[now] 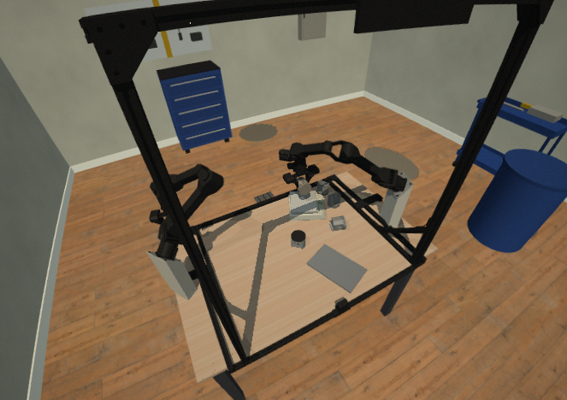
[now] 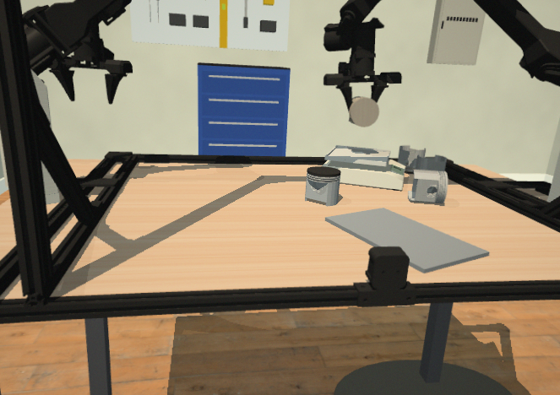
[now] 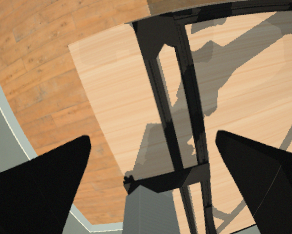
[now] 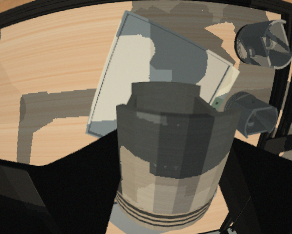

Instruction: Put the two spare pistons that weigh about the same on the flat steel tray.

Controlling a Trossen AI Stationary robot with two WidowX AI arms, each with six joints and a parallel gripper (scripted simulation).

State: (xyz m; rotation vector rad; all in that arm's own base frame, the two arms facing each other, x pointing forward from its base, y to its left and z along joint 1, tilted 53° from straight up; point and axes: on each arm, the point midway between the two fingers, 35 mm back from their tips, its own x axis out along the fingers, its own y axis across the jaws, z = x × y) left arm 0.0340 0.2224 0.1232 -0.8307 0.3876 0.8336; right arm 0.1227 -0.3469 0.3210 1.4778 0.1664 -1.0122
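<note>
Now: right hand 10 mm past the tan piston and 30 mm above it. Also, from my right hand: white weighing scale (10 mm behind, 20 mm to the right, 160 mm below); then flat grey steel tray (430 mm behind, 10 mm to the left, 200 mm below); then dark-topped piston (230 mm behind, 120 mm to the left, 160 mm below).
</note>
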